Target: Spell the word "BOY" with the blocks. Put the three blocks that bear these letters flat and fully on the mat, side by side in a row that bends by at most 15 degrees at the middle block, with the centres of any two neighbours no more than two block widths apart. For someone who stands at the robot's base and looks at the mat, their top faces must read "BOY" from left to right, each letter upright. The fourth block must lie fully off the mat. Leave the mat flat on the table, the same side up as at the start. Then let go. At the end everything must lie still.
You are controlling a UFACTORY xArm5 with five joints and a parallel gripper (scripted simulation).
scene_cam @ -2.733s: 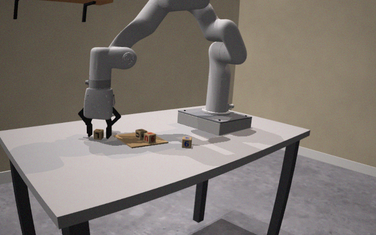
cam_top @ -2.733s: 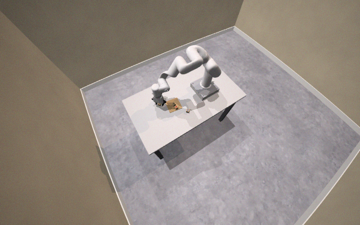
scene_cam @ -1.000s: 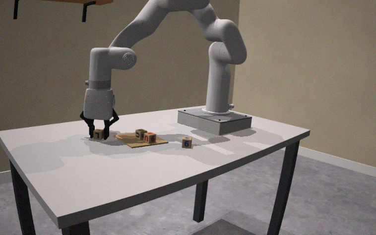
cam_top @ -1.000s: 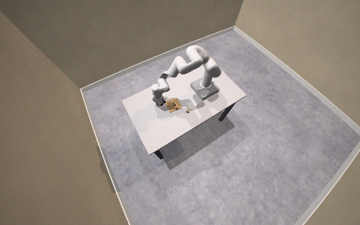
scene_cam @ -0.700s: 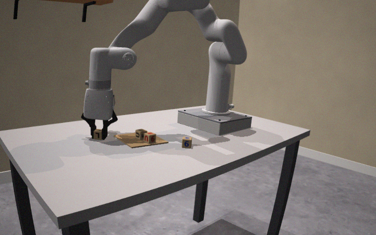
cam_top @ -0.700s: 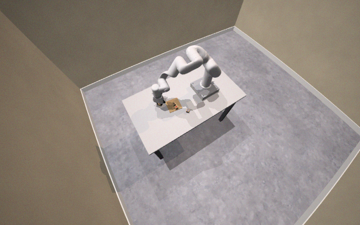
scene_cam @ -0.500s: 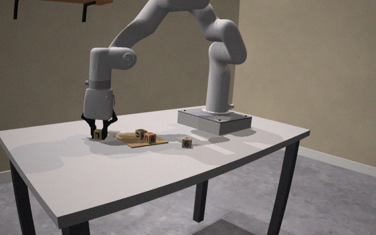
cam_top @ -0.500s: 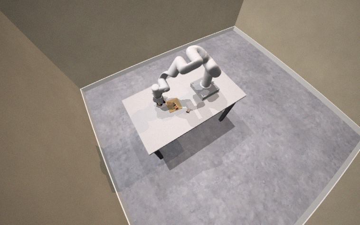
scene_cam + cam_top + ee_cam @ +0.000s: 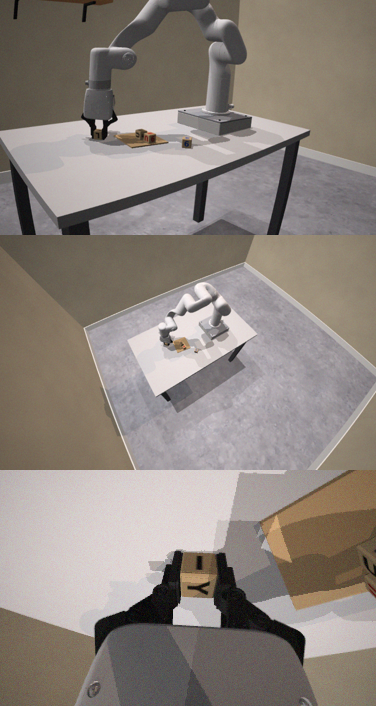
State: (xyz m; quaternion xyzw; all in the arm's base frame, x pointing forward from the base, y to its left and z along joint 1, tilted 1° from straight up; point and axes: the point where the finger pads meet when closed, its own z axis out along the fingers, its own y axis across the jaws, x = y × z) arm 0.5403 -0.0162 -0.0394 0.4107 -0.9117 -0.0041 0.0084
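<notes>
Right now the wooden block is 13 cm behind my hand and 7 cm to the left of it. The rest, counted from my hand: tan mat: 13 cm behind, 7 cm to the left, 2 cm below.
</notes>
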